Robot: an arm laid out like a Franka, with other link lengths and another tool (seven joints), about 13 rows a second.
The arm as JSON. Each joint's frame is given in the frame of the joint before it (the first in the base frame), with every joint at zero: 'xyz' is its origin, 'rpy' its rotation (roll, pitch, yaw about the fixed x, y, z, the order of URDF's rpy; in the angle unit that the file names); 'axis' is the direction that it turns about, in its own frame. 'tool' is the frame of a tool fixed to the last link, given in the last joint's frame.
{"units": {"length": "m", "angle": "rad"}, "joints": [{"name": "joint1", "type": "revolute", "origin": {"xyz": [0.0, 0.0, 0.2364], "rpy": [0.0, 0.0, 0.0]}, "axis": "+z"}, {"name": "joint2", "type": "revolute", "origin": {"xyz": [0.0, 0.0, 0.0], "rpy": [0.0, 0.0, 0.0]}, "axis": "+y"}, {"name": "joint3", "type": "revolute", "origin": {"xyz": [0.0, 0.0, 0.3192], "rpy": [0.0, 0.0, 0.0]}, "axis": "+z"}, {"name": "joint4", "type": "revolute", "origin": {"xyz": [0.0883, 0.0, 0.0], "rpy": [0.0, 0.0, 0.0]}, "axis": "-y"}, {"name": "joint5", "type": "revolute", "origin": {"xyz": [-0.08, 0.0, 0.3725], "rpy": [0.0, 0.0, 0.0]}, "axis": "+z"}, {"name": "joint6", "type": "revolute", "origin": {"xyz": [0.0, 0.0, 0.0], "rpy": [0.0, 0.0, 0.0]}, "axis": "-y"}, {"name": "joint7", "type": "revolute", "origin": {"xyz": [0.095, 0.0, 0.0], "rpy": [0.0, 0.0, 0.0]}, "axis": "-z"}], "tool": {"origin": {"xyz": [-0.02, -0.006, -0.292], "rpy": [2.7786, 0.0, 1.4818]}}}
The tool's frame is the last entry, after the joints.
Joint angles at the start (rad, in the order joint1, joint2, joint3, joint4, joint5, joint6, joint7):
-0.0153 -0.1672 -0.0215 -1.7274 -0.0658 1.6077 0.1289
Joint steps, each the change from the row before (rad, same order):
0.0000 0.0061 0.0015 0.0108 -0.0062 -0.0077 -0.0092
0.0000 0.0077 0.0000 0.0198 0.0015 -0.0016 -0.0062
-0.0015 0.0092 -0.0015 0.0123 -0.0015 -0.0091 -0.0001
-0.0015 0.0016 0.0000 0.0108 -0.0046 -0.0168 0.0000
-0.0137 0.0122 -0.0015 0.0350 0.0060 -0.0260 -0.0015
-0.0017 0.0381 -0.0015 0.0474 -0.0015 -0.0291 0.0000
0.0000 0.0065 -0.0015 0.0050 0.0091 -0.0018 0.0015
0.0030 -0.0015 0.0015 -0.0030 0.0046 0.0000 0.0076
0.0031 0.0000 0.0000 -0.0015 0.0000 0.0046 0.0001
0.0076 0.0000 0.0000 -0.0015 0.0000 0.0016 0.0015
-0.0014 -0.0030 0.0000 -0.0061 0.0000 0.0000 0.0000
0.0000 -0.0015 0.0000 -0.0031 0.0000 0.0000 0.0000
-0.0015 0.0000 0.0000 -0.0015 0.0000 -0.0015 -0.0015
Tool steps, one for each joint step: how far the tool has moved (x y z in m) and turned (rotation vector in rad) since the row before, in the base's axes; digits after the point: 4 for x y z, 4 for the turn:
0.0008 -0.0013 0.0014 -0.0069 0.0038 0.0100
0.0045 0.0001 0.0051 0.0007 -0.0101 0.0060
0.0009 -0.0020 0.0003 -0.0012 0.0060 -0.0036
-0.0027 -0.0021 0.0028 -0.0043 0.0077 -0.0029
0.0001 -0.0060 0.0074 0.0061 0.0030 -0.0153
0.0055 -0.0024 -0.0002 -0.0010 0.0198 -0.0054
0.0014 0.0019 -0.0014 0.0093 0.0027 -0.0025
-0.0005 0.0038 -0.0007 0.0047 0.0008 -0.0028
0.0012 0.0015 -0.0003 -0.0002 -0.0031 0.0033
0.0005 0.0039 -0.0005 0.0000 -0.0002 0.0062
-0.0016 -0.0006 -0.0012 0.0002 0.0031 -0.0014
-0.0008 0.0000 -0.0006 0.0001 0.0016 0.0000
-0.0008 -0.0008 -0.0008 0.0001 0.0031 -0.0001

